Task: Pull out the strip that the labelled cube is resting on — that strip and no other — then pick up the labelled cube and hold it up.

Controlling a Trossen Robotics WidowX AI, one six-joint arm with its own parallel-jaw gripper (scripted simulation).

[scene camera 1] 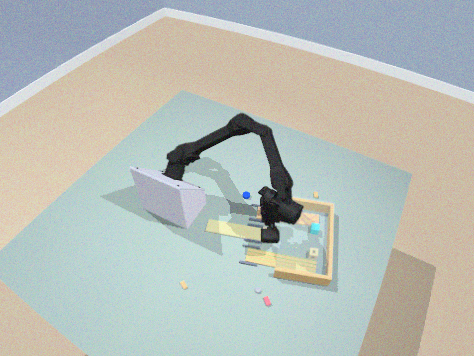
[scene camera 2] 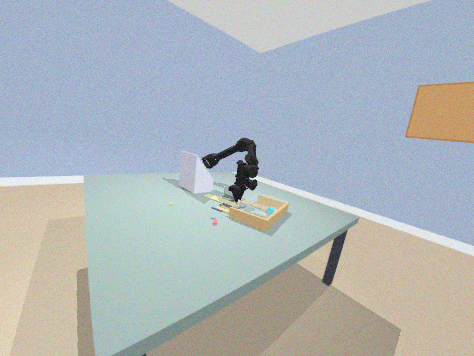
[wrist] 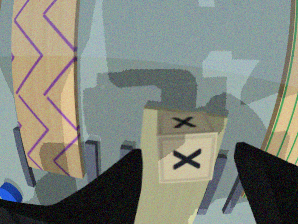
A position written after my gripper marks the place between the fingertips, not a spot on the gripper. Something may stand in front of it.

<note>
In view: my gripper (wrist: 189, 154) and a labelled cube (wrist: 186, 142).
</note>
